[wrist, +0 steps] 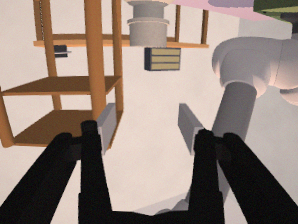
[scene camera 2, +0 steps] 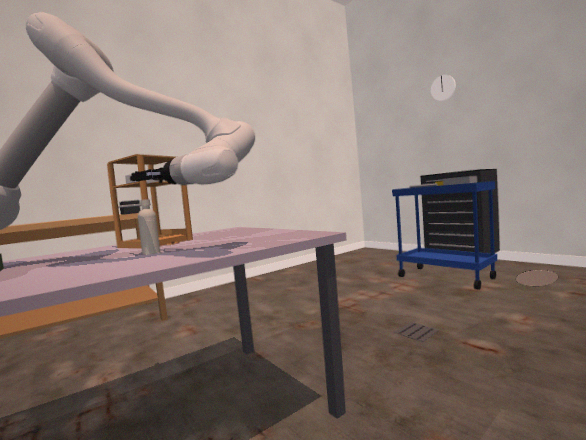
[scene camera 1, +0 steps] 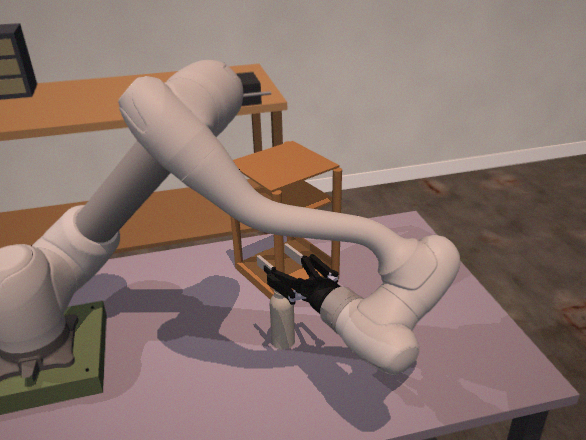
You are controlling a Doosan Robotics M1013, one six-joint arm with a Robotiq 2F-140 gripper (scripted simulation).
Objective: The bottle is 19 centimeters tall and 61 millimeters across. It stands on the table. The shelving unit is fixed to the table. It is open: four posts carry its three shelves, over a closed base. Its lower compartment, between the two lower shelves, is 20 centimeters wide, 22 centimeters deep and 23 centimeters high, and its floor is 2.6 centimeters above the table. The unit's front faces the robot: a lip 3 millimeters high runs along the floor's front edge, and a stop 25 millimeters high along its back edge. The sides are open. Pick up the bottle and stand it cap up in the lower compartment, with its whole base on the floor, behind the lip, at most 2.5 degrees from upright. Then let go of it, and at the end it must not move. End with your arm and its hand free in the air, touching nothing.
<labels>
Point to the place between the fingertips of the gripper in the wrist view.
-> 147, 113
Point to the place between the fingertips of the gripper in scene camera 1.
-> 272, 254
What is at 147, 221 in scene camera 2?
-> A bottle.
</labels>
